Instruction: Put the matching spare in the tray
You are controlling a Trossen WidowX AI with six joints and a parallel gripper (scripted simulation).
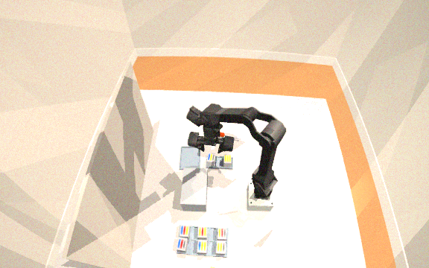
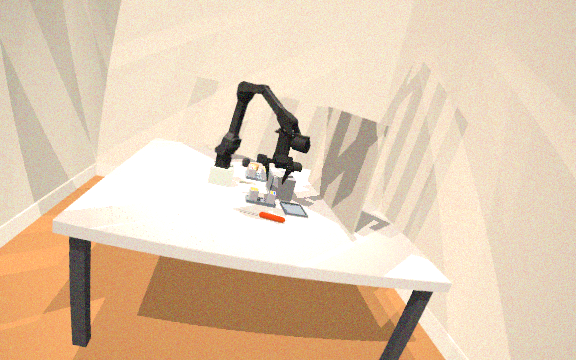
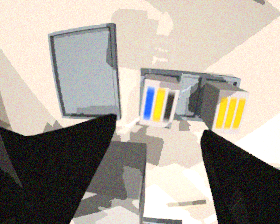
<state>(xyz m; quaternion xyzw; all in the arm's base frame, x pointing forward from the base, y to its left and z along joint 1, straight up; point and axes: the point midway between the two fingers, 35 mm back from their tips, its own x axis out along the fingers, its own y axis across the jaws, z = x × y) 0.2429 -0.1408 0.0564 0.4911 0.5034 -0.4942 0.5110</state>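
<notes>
Right now my gripper tip is 60 mm above the grey spare. Round my gripper tip: pale-blue tray (110 mm ahead, 90 mm below, 10 mm to the right); then mounted unit (180 mm to the left, 50 mm below, 40 mm ahead).
</notes>
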